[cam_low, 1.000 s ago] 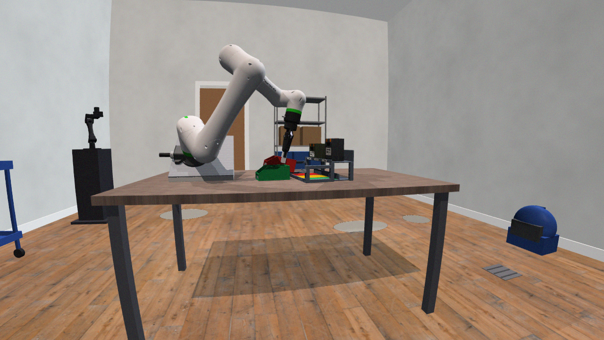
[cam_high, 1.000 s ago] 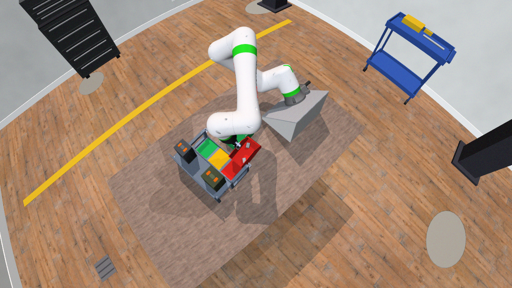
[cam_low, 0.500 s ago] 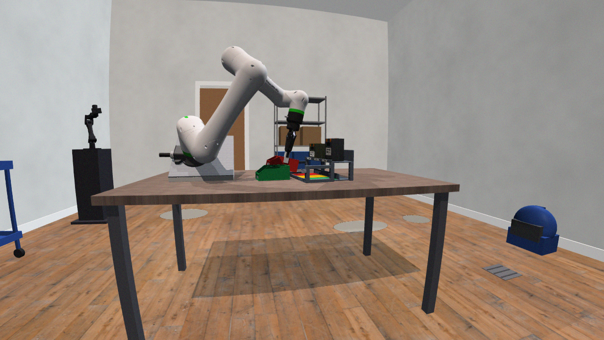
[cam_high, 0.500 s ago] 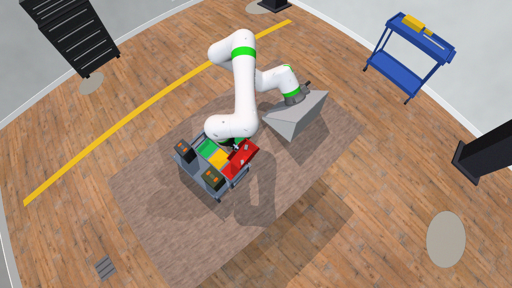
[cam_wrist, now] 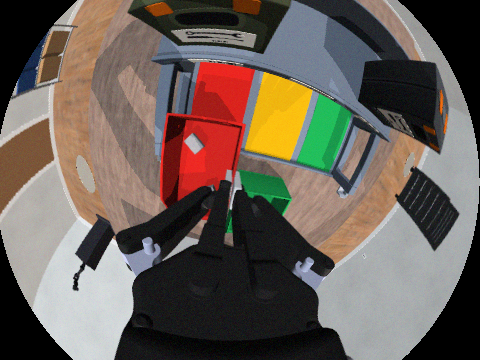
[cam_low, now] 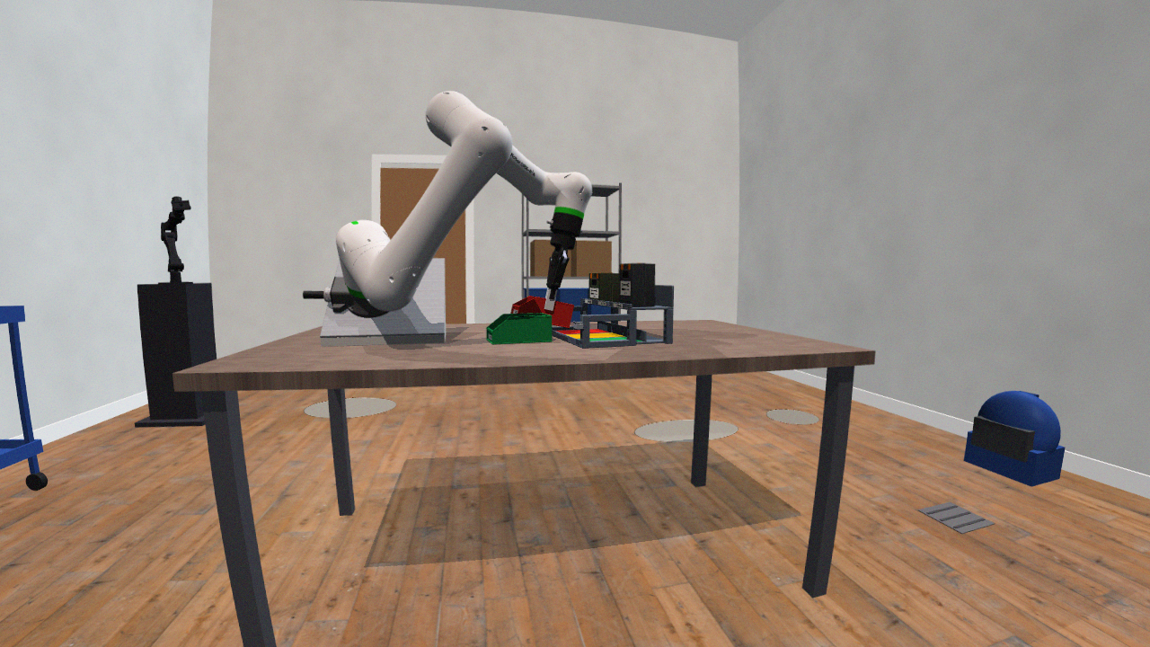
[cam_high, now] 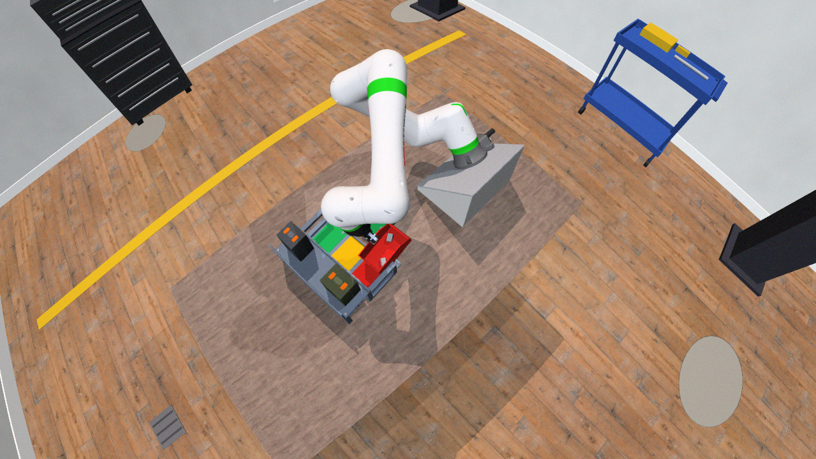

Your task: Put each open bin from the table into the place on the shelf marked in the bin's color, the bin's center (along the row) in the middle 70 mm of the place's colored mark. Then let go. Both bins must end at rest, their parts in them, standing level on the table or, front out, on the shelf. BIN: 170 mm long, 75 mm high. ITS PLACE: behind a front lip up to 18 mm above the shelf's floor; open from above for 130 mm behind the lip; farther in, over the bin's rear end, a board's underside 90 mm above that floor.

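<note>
My hand is 20 mm past the red bin, 50 mm to the right of it and 40 mm above it. From my hand the other things lie so: green bin (110 mm behind, 80 mm to the right, 80 mm below).
</note>
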